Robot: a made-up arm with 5 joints. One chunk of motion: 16 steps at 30 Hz.
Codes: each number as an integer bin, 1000 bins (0 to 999) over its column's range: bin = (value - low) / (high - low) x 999, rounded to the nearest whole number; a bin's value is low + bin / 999 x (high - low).
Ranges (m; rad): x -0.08..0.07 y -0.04..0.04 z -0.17..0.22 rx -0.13..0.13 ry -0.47..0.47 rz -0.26..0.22
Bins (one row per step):
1: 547 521 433 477 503 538
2: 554 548 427 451 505 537
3: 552 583 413 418 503 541
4: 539 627 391 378 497 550
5: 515 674 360 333 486 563
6: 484 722 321 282 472 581
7: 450 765 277 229 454 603
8: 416 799 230 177 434 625
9: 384 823 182 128 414 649
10: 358 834 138 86 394 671
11: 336 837 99 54 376 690
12: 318 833 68 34 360 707
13: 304 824 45 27 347 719
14: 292 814 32 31 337 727
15: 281 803 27 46 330 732
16: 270 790 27 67 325 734
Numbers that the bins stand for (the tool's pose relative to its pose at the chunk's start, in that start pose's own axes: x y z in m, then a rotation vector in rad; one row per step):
1: 0.0021 0.0017 -0.0010 -0.0059 0.0033 -0.0015
2: 0.0032 0.0039 -0.0033 -0.0126 0.0052 -0.0020
3: 0.0029 0.0067 -0.0088 -0.0212 0.0033 -0.0001
4: 0.0009 0.0102 -0.0174 -0.0316 -0.0024 0.0043
5: -0.0027 0.0140 -0.0295 -0.0433 -0.0127 0.0105
6: -0.0073 0.0178 -0.0447 -0.0566 -0.0259 0.0192
7: -0.0124 0.0213 -0.0619 -0.0704 -0.0428 0.0297
8: -0.0175 0.0240 -0.0802 -0.0839 -0.0616 0.0403
9: -0.0223 0.0259 -0.0989 -0.0967 -0.0805 0.0518
10: -0.0262 0.0268 -0.1161 -0.1076 -0.0993 0.0624
11: -0.0295 0.0270 -0.1314 -0.1159 -0.1162 0.0715
12: -0.0323 0.0267 -0.1435 -0.1212 -0.1313 0.0797
13: -0.0344 0.0260 -0.1524 -0.1230 -0.1435 0.0855
14: -0.0362 0.0252 -0.1575 -0.1219 -0.1529 0.0893
15: -0.0378 0.0243 -0.1595 -0.1180 -0.1595 0.0917
16: -0.0395 0.0233 -0.1595 -0.1126 -0.1642 0.0927

